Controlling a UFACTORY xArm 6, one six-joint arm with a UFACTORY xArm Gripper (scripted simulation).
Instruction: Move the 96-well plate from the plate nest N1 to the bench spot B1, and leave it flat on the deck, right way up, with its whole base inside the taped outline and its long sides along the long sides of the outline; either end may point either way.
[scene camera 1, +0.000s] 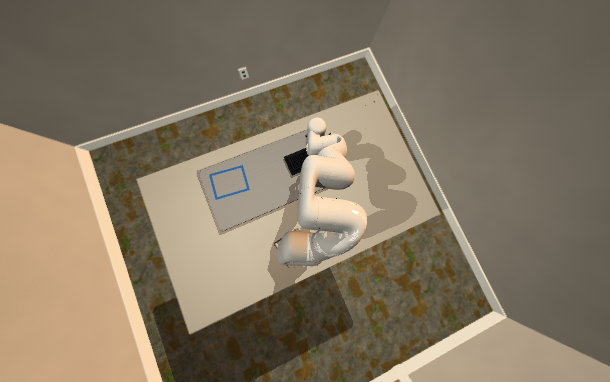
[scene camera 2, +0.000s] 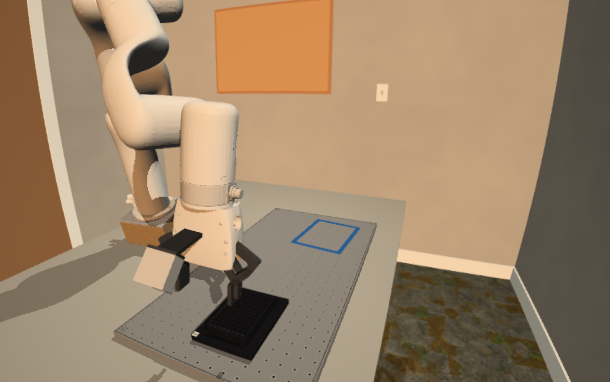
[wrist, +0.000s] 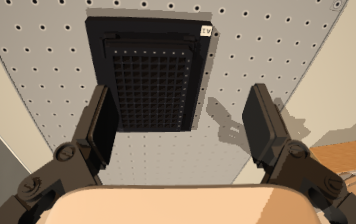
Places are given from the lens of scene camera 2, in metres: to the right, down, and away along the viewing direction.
gripper (scene camera 2: 207, 293): -0.16, 0.17, 0.47
black 96-well plate (scene camera 2: 227, 325): -0.14, 0.24, 0.51
black plate nest N1 (scene camera 2: 211, 340): -0.16, 0.26, 0.49
